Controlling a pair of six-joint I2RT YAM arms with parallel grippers.
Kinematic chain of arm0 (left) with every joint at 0, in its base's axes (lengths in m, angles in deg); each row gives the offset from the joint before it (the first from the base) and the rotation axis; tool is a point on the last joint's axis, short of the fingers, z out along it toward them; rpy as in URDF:
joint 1: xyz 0 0 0.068 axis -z
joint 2: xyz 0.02 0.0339 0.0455 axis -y
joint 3: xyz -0.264 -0.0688 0 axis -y
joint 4: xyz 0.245 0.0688 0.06 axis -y
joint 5: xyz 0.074 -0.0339 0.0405 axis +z
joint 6: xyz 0.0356 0 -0.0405 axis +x
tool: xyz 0 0 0 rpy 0 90 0
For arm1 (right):
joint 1: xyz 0 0 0.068 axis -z
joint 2: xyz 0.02 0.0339 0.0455 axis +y
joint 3: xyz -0.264 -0.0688 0 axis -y
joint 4: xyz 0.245 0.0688 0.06 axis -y
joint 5: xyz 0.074 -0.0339 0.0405 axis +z
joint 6: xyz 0.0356 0 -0.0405 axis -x
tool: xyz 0 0 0 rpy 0 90 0
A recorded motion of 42 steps. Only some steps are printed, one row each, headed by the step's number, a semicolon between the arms.
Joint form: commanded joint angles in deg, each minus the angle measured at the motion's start. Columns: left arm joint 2, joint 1, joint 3, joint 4, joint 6, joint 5; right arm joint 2, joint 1, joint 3, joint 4, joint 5, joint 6.
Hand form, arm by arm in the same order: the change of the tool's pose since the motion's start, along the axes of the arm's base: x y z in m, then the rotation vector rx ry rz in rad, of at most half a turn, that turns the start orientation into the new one. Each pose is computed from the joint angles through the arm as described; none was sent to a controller.
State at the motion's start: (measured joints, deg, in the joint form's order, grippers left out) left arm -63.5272 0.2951 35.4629 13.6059 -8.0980 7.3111; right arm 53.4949 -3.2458 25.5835 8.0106 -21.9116 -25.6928
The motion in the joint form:
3: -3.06 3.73 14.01 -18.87 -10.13 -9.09; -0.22 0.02 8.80 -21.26 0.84 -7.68
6: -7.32 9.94 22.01 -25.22 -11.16 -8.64; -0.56 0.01 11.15 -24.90 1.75 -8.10
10: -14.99 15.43 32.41 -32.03 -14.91 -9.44; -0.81 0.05 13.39 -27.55 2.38 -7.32
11: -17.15 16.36 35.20 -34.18 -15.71 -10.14; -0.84 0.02 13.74 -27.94 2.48 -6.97
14: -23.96 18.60 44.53 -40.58 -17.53 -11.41; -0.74 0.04 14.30 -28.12 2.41 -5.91
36: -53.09 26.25 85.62 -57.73 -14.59 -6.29; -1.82 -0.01 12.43 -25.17 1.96 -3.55
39: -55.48 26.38 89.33 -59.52 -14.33 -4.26; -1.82 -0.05 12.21 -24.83 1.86 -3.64
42: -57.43 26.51 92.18 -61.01 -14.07 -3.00; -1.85 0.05 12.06 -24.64 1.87 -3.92
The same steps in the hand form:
3: 0.0149 -0.0232 0.0391 -0.2130 0.1373 -0.1591; -0.0040 0.0002 0.0179 0.1092 0.1707 -0.0420
6: 0.0277 -0.0547 0.0581 -0.2180 0.1939 -0.2481; -0.0053 0.0007 0.0272 0.1215 0.1863 -0.0318
10: 0.0503 -0.0899 0.0725 -0.2678 0.2823 -0.3217; -0.0061 0.0009 0.0371 0.1149 0.1942 -0.0173
11: 0.0566 -0.0976 0.0745 -0.2800 0.3143 -0.3389; -0.0062 0.0010 0.0387 0.1104 0.1965 -0.0126
14: 0.0772 -0.1188 0.0826 -0.3029 0.3947 -0.3712; -0.0056 0.0009 0.0414 0.0943 0.1972 -0.0060
36: 0.1612 -0.2092 0.0983 -0.1746 0.4753 -0.4299; -0.0074 0.0008 0.0384 0.0574 0.1719 0.0063
39: 0.1678 -0.2123 0.0980 -0.1526 0.4744 -0.4021; -0.0073 0.0008 0.0376 0.0580 0.1693 0.0049
42: 0.1727 -0.2151 0.0964 -0.1356 0.4788 -0.3857; -0.0074 0.0005 0.0371 0.0625 0.1665 0.0014

